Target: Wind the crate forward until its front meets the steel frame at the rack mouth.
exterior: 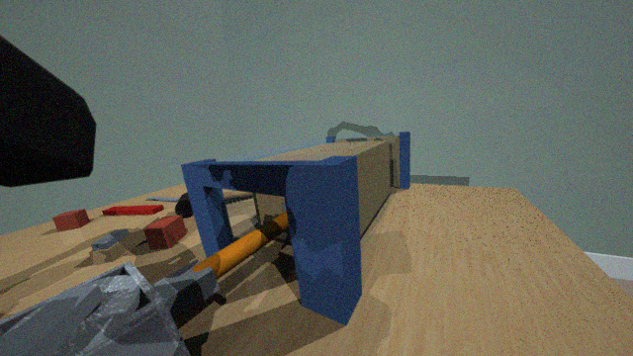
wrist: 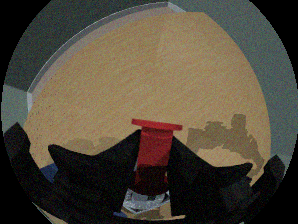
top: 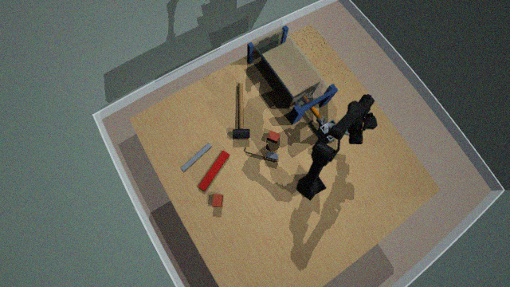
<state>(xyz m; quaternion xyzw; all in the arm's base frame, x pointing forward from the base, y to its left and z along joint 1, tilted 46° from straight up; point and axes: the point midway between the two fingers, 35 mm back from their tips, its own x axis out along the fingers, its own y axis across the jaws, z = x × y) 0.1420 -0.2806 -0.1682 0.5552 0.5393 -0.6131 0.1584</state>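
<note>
The blue frame lies 23 cm ahead of my gripper tip, 10 cm to the left of it and 3 cm below it. Also, from my gripper tip: red grip: 1 cm ahead, 1 cm to the left; brush-like tool: 14 cm ahead, 46 cm to the left, 11 cm below; grey winch: 6 cm ahead, 8 cm to the left, 10 cm below.
</note>
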